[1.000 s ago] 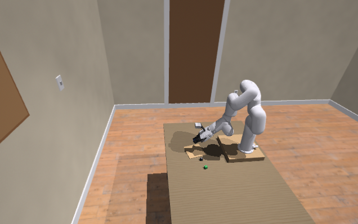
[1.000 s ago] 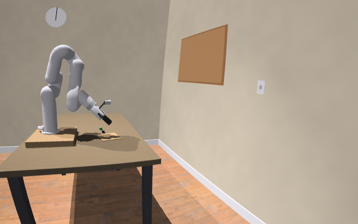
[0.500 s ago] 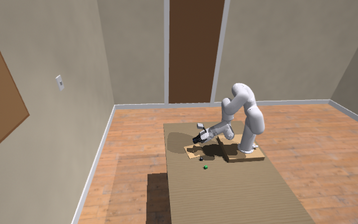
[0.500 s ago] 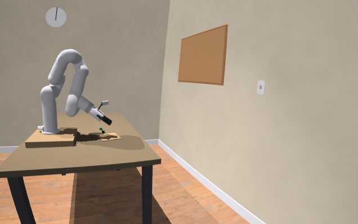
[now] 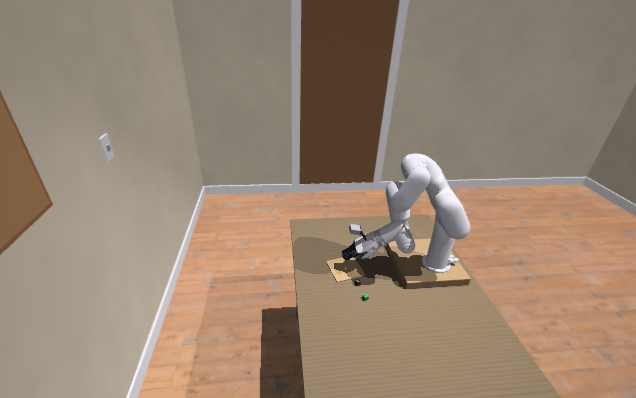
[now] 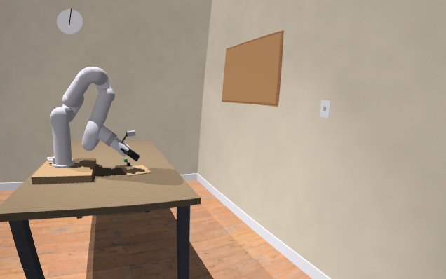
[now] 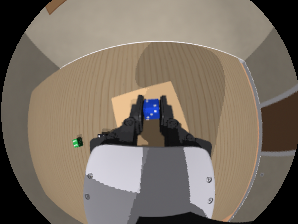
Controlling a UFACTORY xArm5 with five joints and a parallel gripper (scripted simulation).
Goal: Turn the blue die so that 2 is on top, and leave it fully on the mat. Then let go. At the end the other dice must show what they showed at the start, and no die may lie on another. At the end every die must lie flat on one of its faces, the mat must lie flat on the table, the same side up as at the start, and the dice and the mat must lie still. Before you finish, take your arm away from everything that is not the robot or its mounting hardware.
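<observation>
Now: hand 8 cm above the tan mat. The rest, counted from my hand: blue die: 1 cm below, 1 cm ahead; then green die: 19 cm to the left, 8 cm below, 5 cm behind; then black die: 10 cm to the left, 8 cm below, 4 cm behind.
</observation>
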